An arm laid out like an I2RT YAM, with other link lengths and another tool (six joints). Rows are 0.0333 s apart.
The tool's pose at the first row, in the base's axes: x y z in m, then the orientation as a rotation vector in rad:
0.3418, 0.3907, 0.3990, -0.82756, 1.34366, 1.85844
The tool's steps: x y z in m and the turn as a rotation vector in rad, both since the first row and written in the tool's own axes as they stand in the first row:
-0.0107, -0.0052, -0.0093, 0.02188, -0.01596, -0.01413
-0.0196, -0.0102, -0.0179, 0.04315, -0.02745, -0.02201
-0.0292, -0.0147, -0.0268, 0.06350, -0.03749, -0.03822
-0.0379, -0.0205, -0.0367, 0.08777, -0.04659, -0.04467
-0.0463, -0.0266, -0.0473, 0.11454, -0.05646, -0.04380
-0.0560, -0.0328, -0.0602, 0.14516, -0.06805, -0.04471
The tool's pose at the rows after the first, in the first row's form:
0.3530, 0.3812, 0.4026, -0.80742, 1.34267, 1.83264
0.3629, 0.3726, 0.4049, -0.78896, 1.34774, 1.81130
0.3729, 0.3635, 0.4081, -0.77688, 1.34740, 1.78411
0.3835, 0.3539, 0.4095, -0.75867, 1.35681, 1.76091
0.3943, 0.3438, 0.4104, -0.73461, 1.37215, 1.74117
0.4061, 0.3312, 0.4117, -0.70782, 1.38789, 1.71702

